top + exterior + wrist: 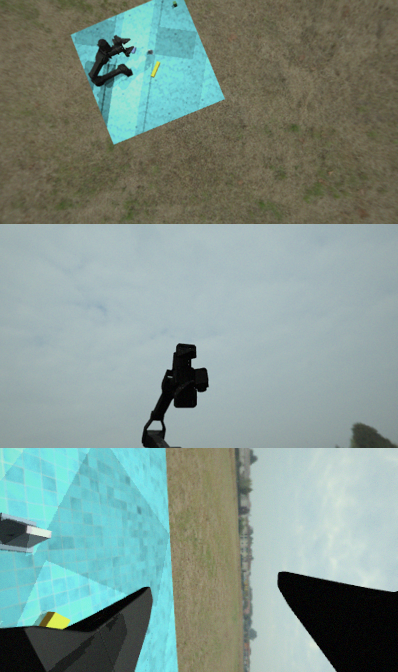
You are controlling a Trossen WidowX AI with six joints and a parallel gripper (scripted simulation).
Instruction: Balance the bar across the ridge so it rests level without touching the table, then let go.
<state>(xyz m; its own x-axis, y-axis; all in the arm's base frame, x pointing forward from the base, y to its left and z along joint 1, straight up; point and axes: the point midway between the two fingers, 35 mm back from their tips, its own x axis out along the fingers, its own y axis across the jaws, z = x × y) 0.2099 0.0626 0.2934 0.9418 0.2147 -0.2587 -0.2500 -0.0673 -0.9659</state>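
Now: the yellow bar 280 mm below my gripper tip, 140 mm to the right of it and 40 mm ahead of it. From my gripper tip the other things lie so: small purple block: 280 mm below, 140 mm to the left, 100 mm behind; then small green cube: 500 mm ahead, 430 mm to the left, 270 mm below.
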